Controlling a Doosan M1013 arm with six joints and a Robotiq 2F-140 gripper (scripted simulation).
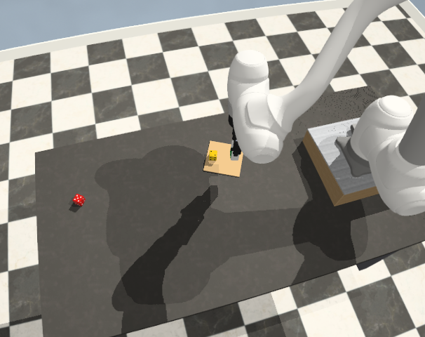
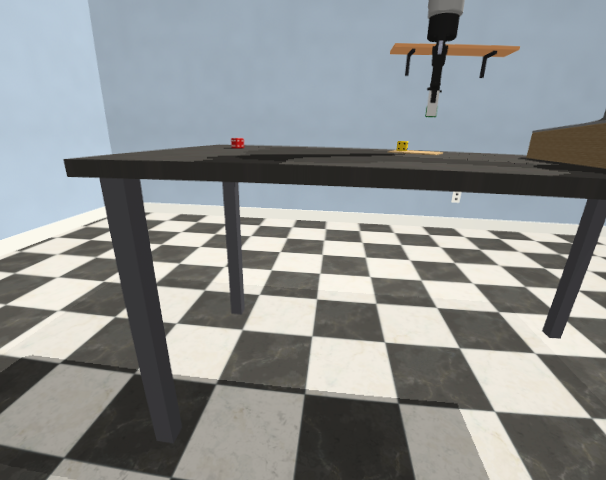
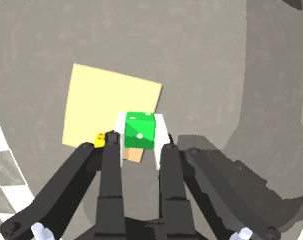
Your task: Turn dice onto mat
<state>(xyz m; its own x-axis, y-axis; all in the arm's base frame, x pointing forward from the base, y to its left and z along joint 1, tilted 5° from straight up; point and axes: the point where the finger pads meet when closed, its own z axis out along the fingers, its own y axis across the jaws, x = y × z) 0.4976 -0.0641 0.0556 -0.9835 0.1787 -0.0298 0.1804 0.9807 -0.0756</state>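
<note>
Right now the tan mat is 14 cm below my hand, 5 cm to the right of it and 2 cm ahead of it. Also, from my hand: yellow die 12 cm below, 6 cm to the right, 6 cm ahead; red die 58 cm ahead, 12 cm below, 4 cm to the left; green die 2 cm below.
</note>
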